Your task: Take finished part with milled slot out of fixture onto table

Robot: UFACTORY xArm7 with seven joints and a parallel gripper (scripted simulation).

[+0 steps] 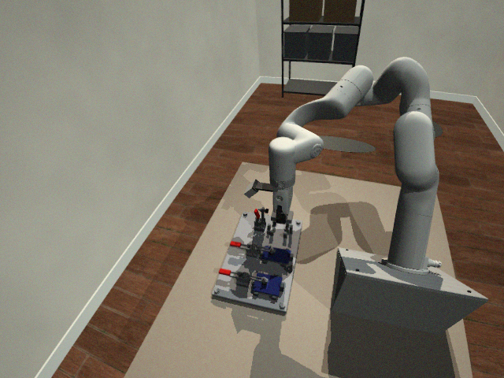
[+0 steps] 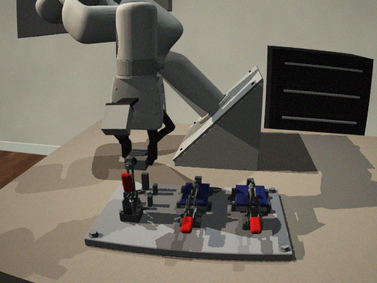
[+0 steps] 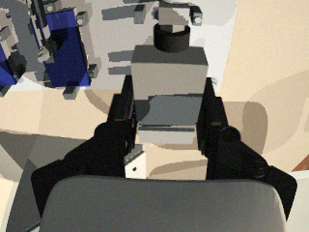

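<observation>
The blue blank lies 11 cm to the left of my hand and 9 cm below it. Also, from my hand: grey fixture plate: 5 cm ahead, 11 cm to the left, 10 cm below; then grey finished part: 1 cm behind, 1 cm below.
</observation>
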